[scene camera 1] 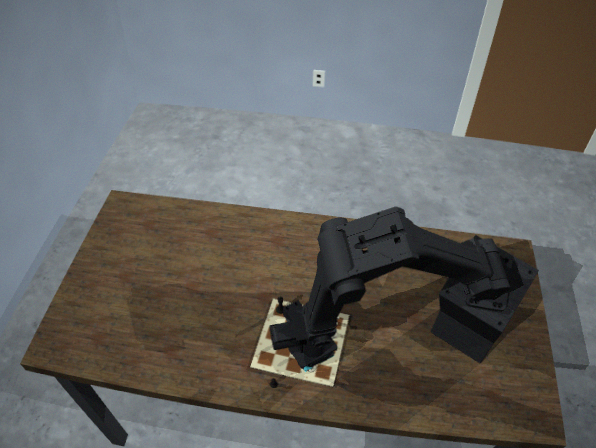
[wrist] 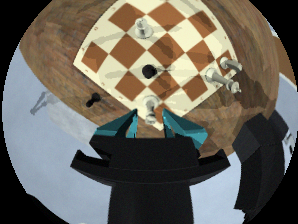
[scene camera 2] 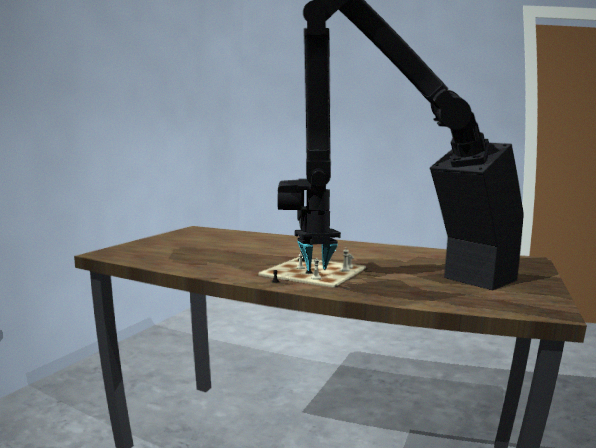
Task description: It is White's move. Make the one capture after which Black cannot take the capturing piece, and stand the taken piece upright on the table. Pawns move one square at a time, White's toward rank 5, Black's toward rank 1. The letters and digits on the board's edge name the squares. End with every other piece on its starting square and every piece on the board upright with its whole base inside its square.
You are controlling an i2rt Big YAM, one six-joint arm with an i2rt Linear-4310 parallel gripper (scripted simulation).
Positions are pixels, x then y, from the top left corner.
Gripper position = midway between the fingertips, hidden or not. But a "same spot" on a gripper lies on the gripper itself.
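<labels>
A chessboard appears in scene camera 1 [281, 362], in the wrist view and in scene camera 2. On the chessboard, [wrist: 181, 48] and [scene camera 2: 320, 268] are the same spot. My gripper appears in the wrist view [150, 111], in scene camera 1 and in scene camera 2. On my gripper, [scene camera 2: 329, 245] and [scene camera 1: 327, 359] are the same spot.
</labels>
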